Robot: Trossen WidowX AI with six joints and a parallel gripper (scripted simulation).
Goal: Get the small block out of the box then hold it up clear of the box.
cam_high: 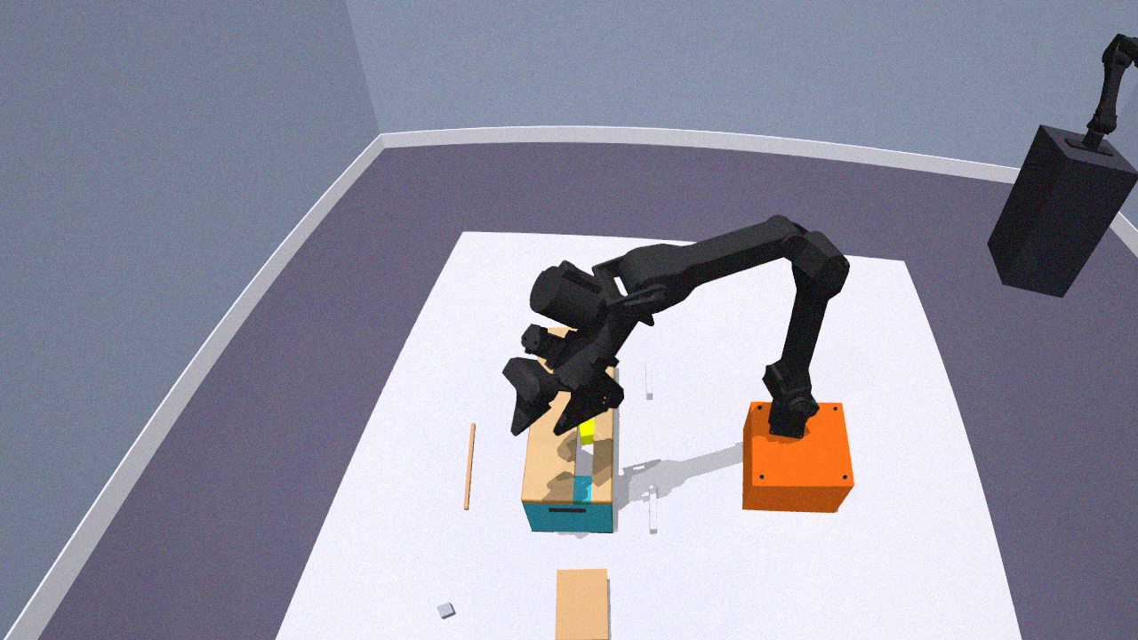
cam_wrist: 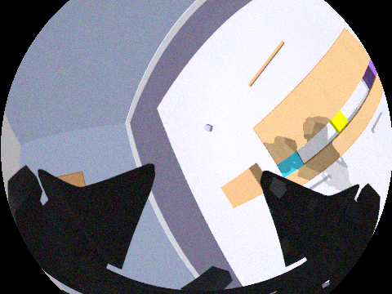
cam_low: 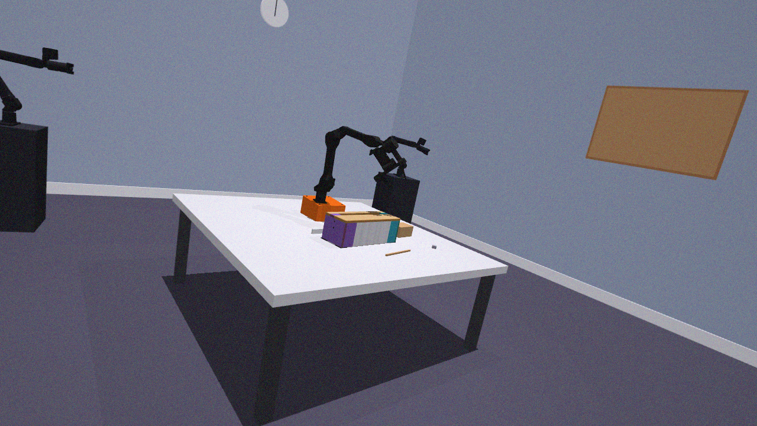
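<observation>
My gripper tip is 10 mm past the box, 190 mm to the left of it and 240 mm above it. Round my gripper tip: small yellow block: 10 mm behind, 160 mm to the right, 220 mm below; tan slab: 100 mm behind, 140 mm to the left, 270 mm below; thin wooden stick: 210 mm ahead, 60 mm to the right, 300 mm below.
</observation>
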